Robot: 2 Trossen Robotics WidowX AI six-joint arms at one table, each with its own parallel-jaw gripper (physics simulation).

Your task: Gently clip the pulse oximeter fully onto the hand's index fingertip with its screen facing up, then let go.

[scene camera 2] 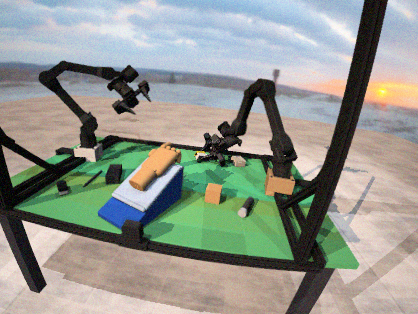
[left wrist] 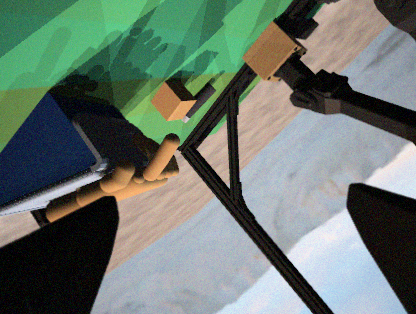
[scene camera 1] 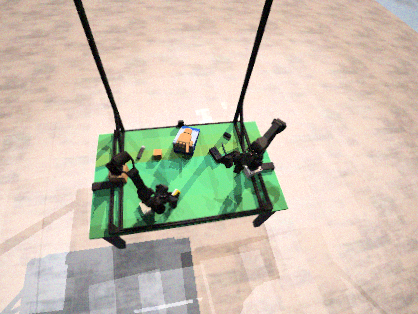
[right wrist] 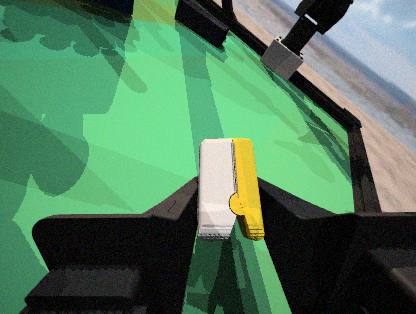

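Pixels of known places: left gripper, fingertip midpoint: (scene camera 2: 143,107) (left wrist: 233,201) (scene camera 1: 218,159); right gripper, fingertip midpoint: (scene camera 2: 198,156) (scene camera 1: 177,194) (right wrist: 224,182); left arm's base at its link origin: (scene camera 2: 88,145) (scene camera 1: 252,166) (right wrist: 290,47); right arm's base at its link origin: (scene camera 2: 281,174) (left wrist: 286,65) (scene camera 1: 117,170).
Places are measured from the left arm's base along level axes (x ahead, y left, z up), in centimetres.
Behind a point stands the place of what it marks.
Observation:
The white and yellow pulse oximeter (right wrist: 230,187) @[y 0.2, x 55.2, z -0.8 cm] (scene camera 1: 176,192) @[y 0.3, x 53.7, z 0.0 cm] (scene camera 2: 200,153) @[y -1.2, x 53.9, z -0.4 cm] is held between the fingers of my right gripper (right wrist: 224,182) @[y 0.4, x 53.4, z -2.8 cm] (scene camera 1: 173,198) @[y 0.4, x 53.4, z -2.8 cm] (scene camera 2: 206,154) @[y 0.4, x 53.4, z -2.8 cm], low over the green table near its edge and far from the hand. In the right wrist view its white half is on the left and its yellow half on the right. The tan hand (scene camera 1: 186,140) @[y -28.0, x 37.3, z 9.4 cm] (scene camera 2: 156,163) @[y -34.1, x 36.8, z 7.8 cm] (left wrist: 144,169) @[y -23.7, x 37.5, z 9.3 cm] lies on a blue wedge (scene camera 2: 158,199) (scene camera 1: 177,149) with its fingers pointing towards the right gripper. My left gripper (scene camera 2: 133,96) (scene camera 1: 218,156) @[y -2.5, x 27.0, z 19.7 cm] is open and empty, high above the table beside the hand.
A tan cube (scene camera 1: 157,153) @[y -31.3, x 56.8, z -0.9 cm] (scene camera 2: 213,193) @[y -34.9, x 55.9, z -1.9 cm] (left wrist: 172,99) @[y -30.3, x 54.5, z -2.5 cm] and a dark cylinder (scene camera 1: 140,152) @[y -37.7, x 67.3, z -3.5 cm] (scene camera 2: 246,207) @[y -40.6, x 66.2, z -3.5 cm] (left wrist: 201,97) @[y -36.2, x 67.1, z -4.2 cm] lie beside the wedge. A beige block (scene camera 2: 238,161) @[y -2.3, x 72.8, z -3.1 cm] (scene camera 1: 145,208) @[y 2.6, x 73.8, z -2.9 cm] sits close to the right gripper. A black box (scene camera 2: 113,173) @[y -22.4, x 19.0, z -2.5 cm] and a thin pen (scene camera 2: 92,178) @[y -22.6, x 10.5, z -5.1 cm] lie near the left arm's base. Black frame rails (scene camera 2: 226,256) @[y -58.3, x 56.9, z -6.3 cm] edge the table.

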